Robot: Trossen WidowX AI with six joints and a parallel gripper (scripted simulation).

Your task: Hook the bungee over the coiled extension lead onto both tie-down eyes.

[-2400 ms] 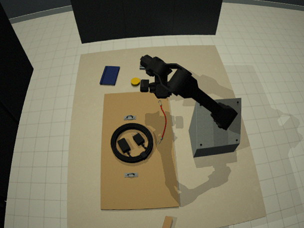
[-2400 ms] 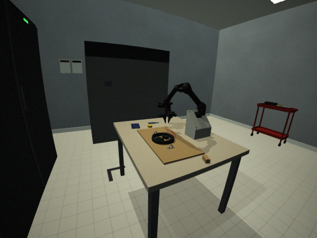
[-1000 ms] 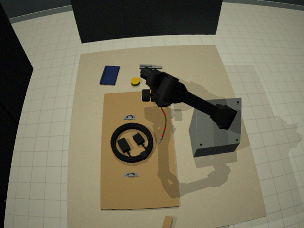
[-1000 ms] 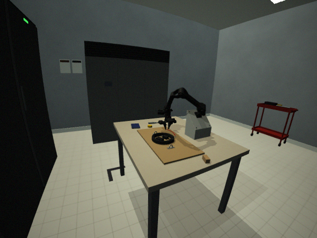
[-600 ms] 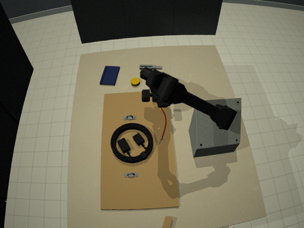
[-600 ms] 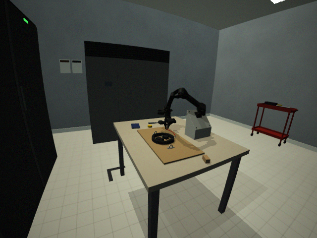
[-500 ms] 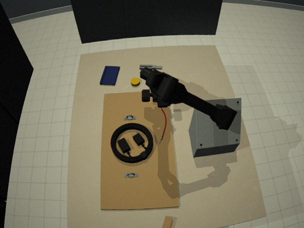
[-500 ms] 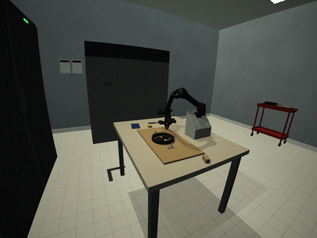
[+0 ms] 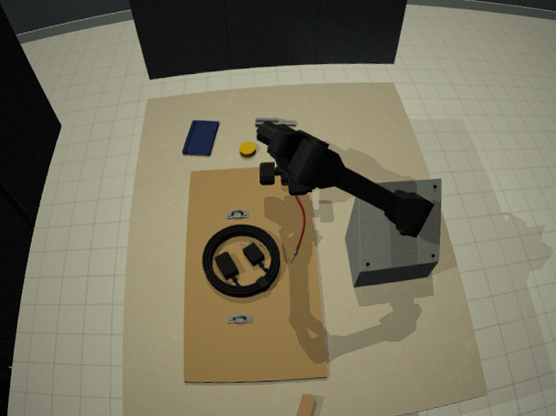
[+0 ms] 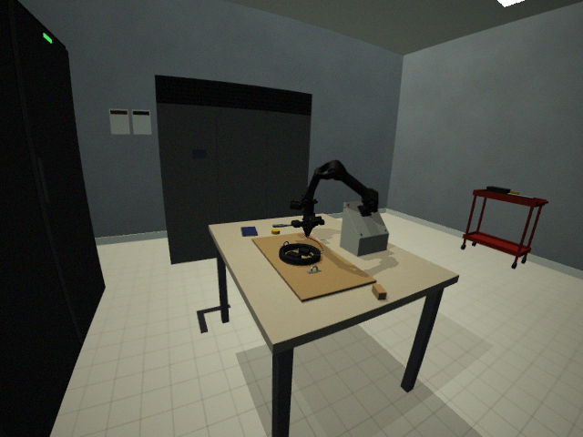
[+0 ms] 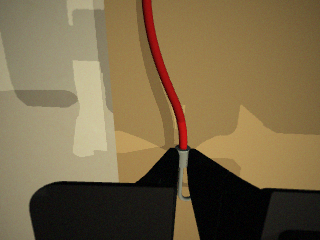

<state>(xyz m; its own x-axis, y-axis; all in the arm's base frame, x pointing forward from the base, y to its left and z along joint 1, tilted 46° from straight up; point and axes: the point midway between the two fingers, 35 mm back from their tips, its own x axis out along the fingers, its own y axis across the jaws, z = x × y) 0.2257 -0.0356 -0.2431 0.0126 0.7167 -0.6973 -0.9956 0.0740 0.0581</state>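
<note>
The extension lead coil lies 20 cm to the left of my hand, 16 cm ahead of it and 2 cm below it. From my hand the other things lie so: grey tool (28 cm to the right, 5 cm below, 1 cm ahead); then board (21 cm to the left, 14 cm ahead, 5 cm below); then yellow disc (17 cm to the right, 12 cm ahead, 4 cm below).
</note>
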